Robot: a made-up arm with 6 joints. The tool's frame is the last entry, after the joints.
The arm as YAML. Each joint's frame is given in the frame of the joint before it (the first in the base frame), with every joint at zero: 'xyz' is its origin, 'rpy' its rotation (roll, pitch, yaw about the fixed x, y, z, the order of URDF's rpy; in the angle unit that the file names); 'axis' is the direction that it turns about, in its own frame. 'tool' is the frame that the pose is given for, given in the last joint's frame.
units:
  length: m
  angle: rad
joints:
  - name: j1
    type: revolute
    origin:
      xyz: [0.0, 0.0, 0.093]
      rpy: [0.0, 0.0, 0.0]
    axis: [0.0, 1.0, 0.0]
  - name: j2
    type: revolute
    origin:
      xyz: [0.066, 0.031, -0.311]
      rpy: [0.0, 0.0, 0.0]
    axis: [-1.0, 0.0, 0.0]
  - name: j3
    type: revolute
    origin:
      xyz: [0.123, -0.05, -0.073]
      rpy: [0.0, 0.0, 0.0]
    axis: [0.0, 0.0, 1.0]
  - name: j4
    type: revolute
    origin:
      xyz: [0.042, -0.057, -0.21]
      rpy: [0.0, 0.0, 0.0]
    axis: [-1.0, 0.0, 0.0]
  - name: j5
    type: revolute
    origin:
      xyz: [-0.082, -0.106, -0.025]
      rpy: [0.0, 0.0, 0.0]
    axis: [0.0, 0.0, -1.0]
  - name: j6
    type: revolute
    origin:
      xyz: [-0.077, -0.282, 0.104]
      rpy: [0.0, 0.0, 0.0]
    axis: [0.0, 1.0, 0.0]
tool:
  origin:
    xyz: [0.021, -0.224, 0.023]
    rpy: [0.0, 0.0, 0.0]
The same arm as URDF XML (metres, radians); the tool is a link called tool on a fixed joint. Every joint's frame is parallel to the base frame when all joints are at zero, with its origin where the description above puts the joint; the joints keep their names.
<robot name="arm">
  <joint name="j1" type="continuous">
    <parent link="base_link"/>
    <child link="link1"/>
    <origin xyz="0 0 0.093" rpy="0 0 0"/>
    <axis xyz="0 1 0"/>
  </joint>
  <joint name="j2" type="continuous">
    <parent link="link1"/>
    <child link="link2"/>
    <origin xyz="0.066 0.031 -0.311" rpy="0 0 0"/>
    <axis xyz="-1 0 0"/>
  </joint>
  <joint name="j3" type="continuous">
    <parent link="link2"/>
    <child link="link3"/>
    <origin xyz="0.123 -0.05 -0.073" rpy="0 0 0"/>
    <axis xyz="0 0 1"/>
  </joint>
  <joint name="j4" type="continuous">
    <parent link="link3"/>
    <child link="link4"/>
    <origin xyz="0.042 -0.057 -0.21" rpy="0 0 0"/>
    <axis xyz="-1 0 0"/>
  </joint>
  <joint name="j5" type="continuous">
    <parent link="link4"/>
    <child link="link5"/>
    <origin xyz="-0.082 -0.106 -0.025" rpy="0 0 0"/>
    <axis xyz="0 0 -1"/>
  </joint>
  <joint name="j6" type="continuous">
    <parent link="link5"/>
    <child link="link6"/>
    <origin xyz="-0.077 -0.282 0.104" rpy="0 0 0"/>
    <axis xyz="0 1 0"/>
  </joint>
  <joint name="tool_fixed" type="fixed">
    <parent link="link6"/>
    <child link="tool"/>
    <origin xyz="0.021 -0.224 0.023" rpy="0 0 0"/>
  </joint>
  <link name="base_link"/>
  <link name="link1"/>
  <link name="link2"/>
  <link name="link3"/>
  <link name="link4"/>
  <link name="link5"/>
  <link name="link6"/>
  <link name="tool"/>
</robot>

